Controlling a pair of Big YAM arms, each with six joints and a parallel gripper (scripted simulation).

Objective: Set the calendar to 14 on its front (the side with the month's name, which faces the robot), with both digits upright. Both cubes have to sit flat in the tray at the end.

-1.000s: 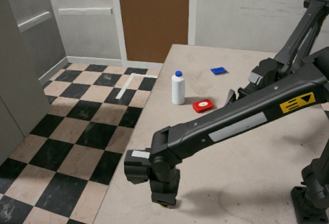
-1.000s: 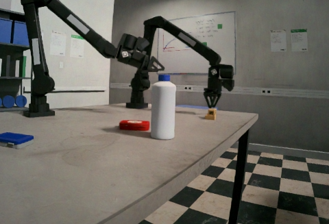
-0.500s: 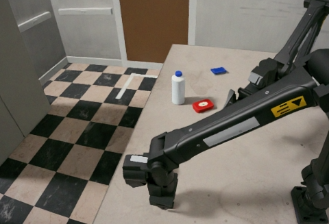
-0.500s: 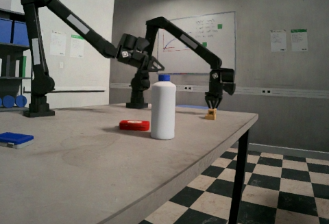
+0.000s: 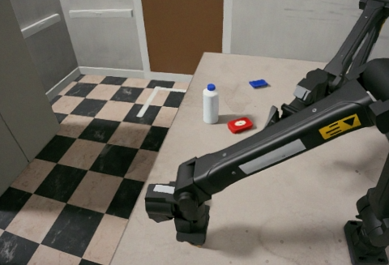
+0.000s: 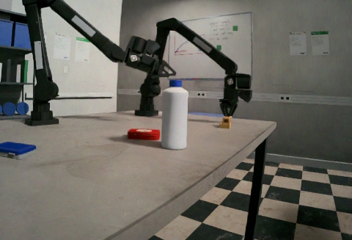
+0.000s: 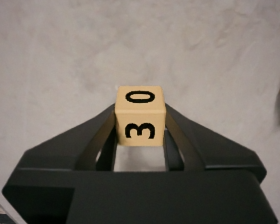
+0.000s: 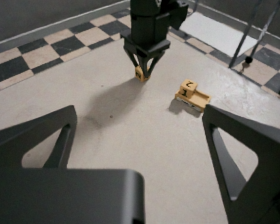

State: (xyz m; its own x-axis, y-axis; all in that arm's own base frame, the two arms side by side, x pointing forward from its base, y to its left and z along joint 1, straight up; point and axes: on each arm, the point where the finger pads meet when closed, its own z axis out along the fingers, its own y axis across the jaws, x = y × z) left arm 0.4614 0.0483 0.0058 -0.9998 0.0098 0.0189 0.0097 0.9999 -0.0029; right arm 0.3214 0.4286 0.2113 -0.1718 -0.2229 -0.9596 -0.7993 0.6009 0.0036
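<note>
My left gripper is now 50 mm short of the wooden calendar tray, 130 mm to the left of it and 10 mm above it. The rest, counted from my left hand: bottle (100 mm ahead, 530 mm to the right, 60 mm above); then blue flat box (60 mm behind, 870 mm to the right, 10 mm below); then red flat box (20 mm behind, 520 mm to the right).
</note>
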